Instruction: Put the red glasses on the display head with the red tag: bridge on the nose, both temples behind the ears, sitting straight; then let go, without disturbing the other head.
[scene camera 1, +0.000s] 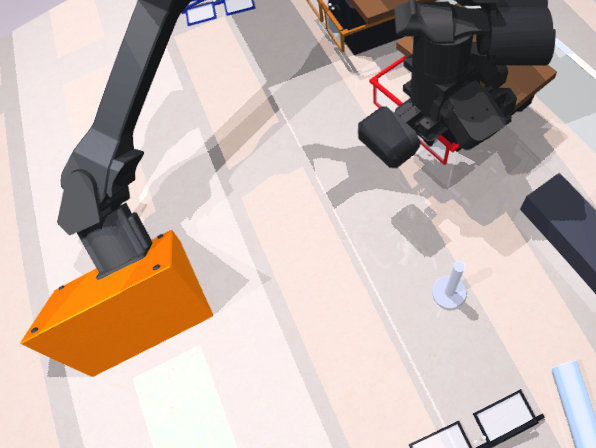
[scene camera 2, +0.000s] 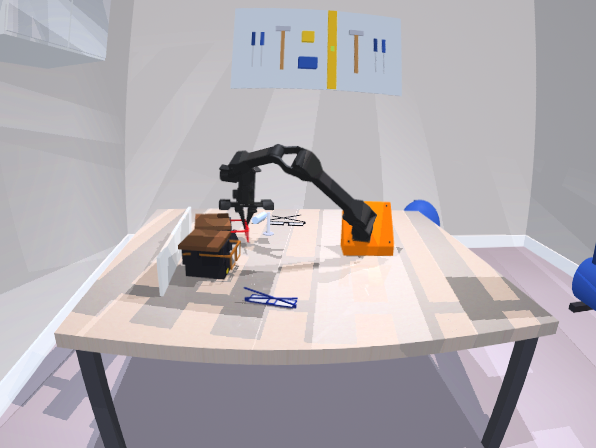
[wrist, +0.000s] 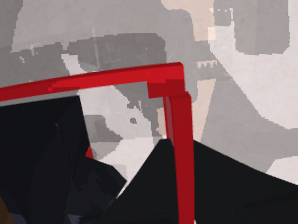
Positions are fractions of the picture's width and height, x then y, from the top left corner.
I see my gripper (scene camera 1: 0.72, 0.32) and a display head (scene camera 1: 0.88, 0.18).
My gripper shows as well in the wrist view (wrist: 0.58, 0.66).
